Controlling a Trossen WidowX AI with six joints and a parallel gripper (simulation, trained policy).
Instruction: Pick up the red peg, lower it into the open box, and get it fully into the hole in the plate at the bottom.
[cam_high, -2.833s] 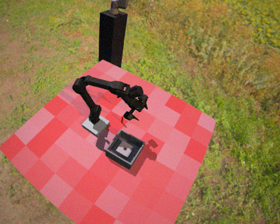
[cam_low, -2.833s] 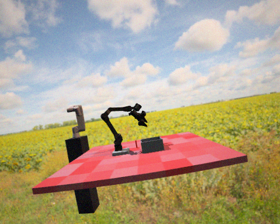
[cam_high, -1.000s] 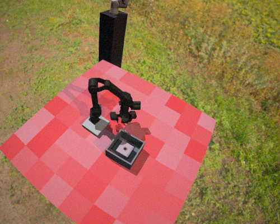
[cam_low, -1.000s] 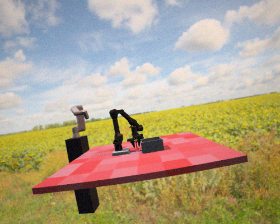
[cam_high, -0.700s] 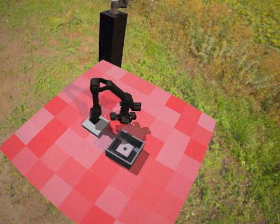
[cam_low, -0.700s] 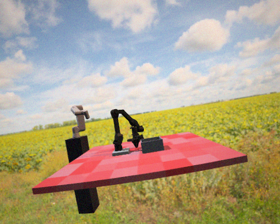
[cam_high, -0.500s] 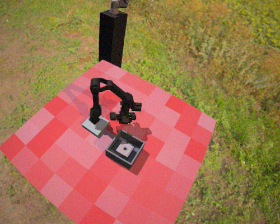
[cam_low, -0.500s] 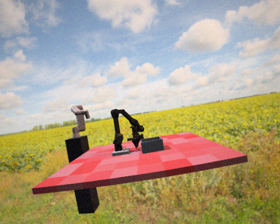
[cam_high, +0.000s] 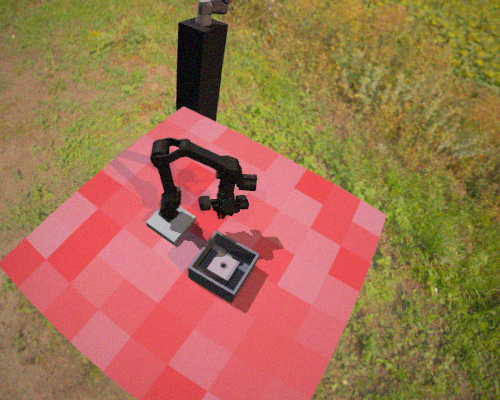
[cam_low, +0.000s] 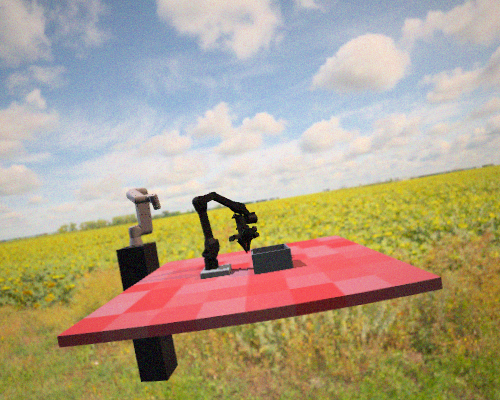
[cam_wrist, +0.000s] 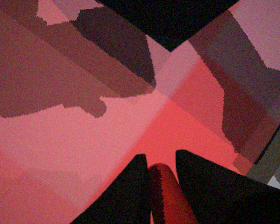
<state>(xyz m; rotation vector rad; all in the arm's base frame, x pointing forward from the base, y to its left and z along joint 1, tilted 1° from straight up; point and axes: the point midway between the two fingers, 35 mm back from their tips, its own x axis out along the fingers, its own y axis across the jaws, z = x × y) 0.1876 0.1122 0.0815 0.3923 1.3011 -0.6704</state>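
My gripper tip is 130 mm short of the plate, 140 mm to the left of it and 30 mm above it. From my gripper tip the other things lie so: dark box: 130 mm ahead, 140 mm to the right, 50 mm below; red peg: 10 mm behind, 10 mm to the left, 30 mm above.
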